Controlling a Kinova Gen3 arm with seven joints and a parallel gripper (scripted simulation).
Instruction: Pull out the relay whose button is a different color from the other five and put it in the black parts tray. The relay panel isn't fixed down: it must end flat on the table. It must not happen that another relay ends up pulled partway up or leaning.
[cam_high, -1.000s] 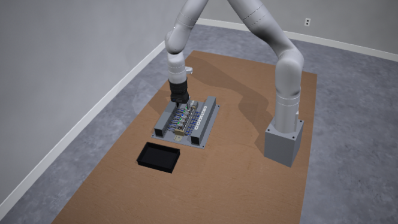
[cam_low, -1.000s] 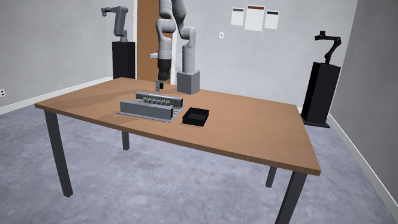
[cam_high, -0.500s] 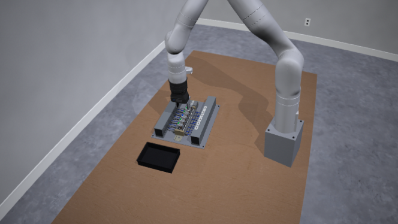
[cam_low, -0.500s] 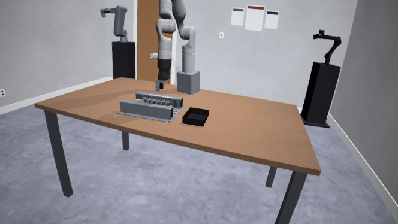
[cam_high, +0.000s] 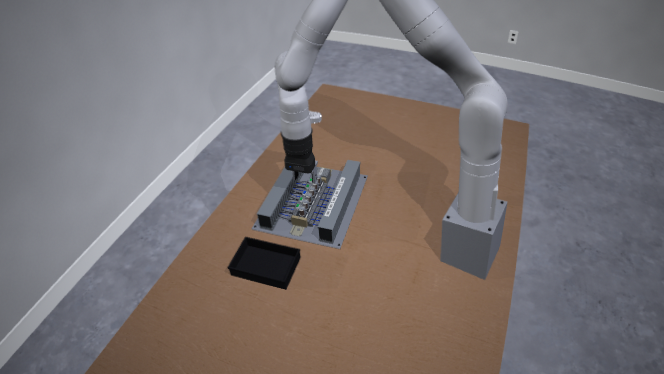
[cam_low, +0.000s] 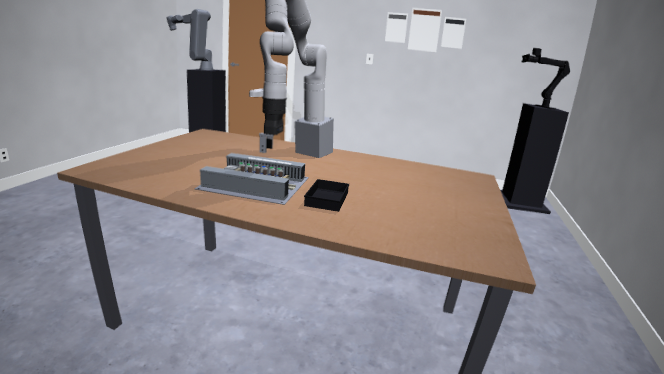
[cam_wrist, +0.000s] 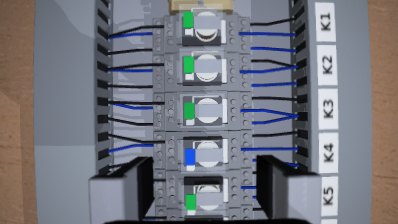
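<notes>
Now: hand 10 mm to the left of the k4 relay and 90 mm above it. Round my hand: k2 relay (60 mm to the right, 90 mm below); k3 relay (30 mm to the right, 90 mm below); grey relay panel (40 mm to the right, 110 mm below).
</notes>
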